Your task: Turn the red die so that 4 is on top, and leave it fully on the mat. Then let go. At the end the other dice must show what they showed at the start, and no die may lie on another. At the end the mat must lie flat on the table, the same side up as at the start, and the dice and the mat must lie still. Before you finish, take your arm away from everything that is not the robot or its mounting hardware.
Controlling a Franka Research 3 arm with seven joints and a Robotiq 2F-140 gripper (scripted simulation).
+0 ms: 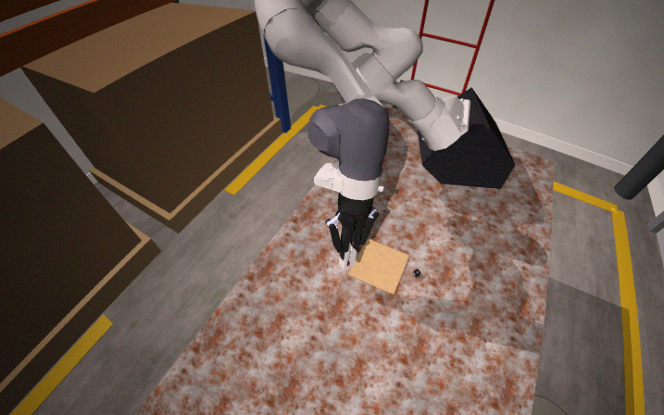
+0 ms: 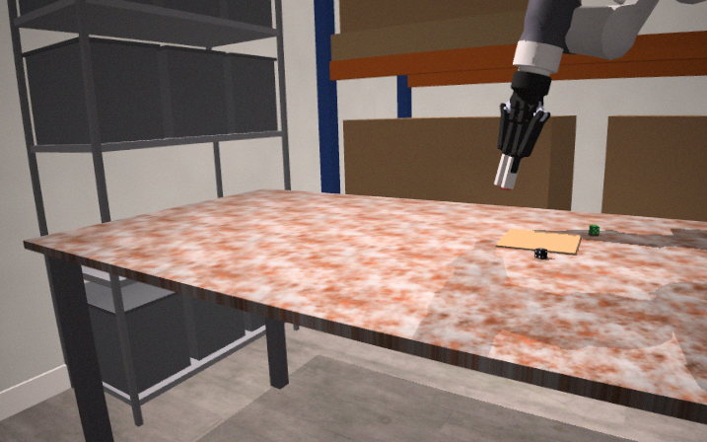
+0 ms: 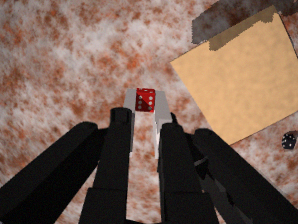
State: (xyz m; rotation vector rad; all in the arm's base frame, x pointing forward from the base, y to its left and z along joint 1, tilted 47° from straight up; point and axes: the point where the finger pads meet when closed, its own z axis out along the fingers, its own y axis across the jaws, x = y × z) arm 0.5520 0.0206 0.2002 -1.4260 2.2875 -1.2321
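Now: hand 3 cm above the red die. Round my hand: green die (18 cm behind, 12 cm below, 4 cm to the right); then tan mat (12 cm below, 8 cm behind, 7 cm to the left); then black die (18 cm to the left, 12 cm below, 10 cm behind).
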